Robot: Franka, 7 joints.
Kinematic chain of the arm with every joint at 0, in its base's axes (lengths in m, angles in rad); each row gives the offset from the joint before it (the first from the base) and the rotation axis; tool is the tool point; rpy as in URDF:
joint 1: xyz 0 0 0.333 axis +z
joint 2: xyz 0 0 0 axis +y
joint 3: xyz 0 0 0.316 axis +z
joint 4: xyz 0.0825 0 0 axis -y
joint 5: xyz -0.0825 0 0.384 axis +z
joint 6: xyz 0 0 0 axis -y
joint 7: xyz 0.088 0 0 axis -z
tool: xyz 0 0 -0.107 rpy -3.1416 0 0
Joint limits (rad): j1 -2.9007..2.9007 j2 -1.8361..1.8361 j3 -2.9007..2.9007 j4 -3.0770..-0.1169 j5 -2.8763..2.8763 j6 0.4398..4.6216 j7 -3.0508..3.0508
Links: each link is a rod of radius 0.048 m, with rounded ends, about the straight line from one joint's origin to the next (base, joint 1, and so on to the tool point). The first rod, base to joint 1, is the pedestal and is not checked.
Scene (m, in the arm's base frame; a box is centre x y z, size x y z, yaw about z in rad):
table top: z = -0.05
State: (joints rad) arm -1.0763 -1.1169 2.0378 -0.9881 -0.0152 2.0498 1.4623
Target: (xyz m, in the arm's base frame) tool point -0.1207 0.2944 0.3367
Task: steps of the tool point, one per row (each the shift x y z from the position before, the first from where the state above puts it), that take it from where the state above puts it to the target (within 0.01 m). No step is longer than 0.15 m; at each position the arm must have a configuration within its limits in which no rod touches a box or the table.
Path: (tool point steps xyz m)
1: 0.0061 -0.0685 -0.0108
2: -0.0360 -0.0823 -0.0320
3: -0.0633 -0.0989 -0.0277
4: -0.0647 -0.1161 -0.0091
5: -0.0405 -0.1261 0.0103

